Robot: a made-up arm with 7 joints. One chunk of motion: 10 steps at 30 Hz.
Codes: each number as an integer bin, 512 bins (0 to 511) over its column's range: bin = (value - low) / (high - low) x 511, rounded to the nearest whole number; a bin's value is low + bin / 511 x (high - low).
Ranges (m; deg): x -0.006..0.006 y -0.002..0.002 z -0.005..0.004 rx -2..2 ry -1.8..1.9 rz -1.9..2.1
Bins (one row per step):
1: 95 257 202 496 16 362
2: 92 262 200 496 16 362
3: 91 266 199 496 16 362
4: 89 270 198 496 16 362
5: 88 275 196 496 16 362
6: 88 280 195 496 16 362
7: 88 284 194 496 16 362
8: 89 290 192 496 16 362
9: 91 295 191 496 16 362
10: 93 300 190 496 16 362
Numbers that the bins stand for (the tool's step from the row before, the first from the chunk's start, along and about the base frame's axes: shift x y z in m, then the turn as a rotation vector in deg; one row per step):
1: -0.00377 0.00001 -0.00144 1.883 -1.684 0.934
2: -0.00384 0.00005 -0.00148 1.883 -1.684 0.934
3: -0.00386 0.00008 -0.00150 1.883 -1.684 0.934
4: -0.00391 0.00011 -0.00151 1.883 -1.684 0.934
5: -0.00393 0.00015 -0.00155 1.883 -1.684 0.934
6: -0.00393 0.00019 -0.00157 1.883 -1.684 0.934
7: -0.00393 0.00022 -0.00158 1.883 -1.684 0.934
8: -0.00391 0.00027 -0.00162 1.883 -1.684 0.934
9: -0.00386 0.00031 -0.00164 1.883 -1.684 0.934
10: -0.00382 0.00035 -0.00165 1.883 -1.684 0.934

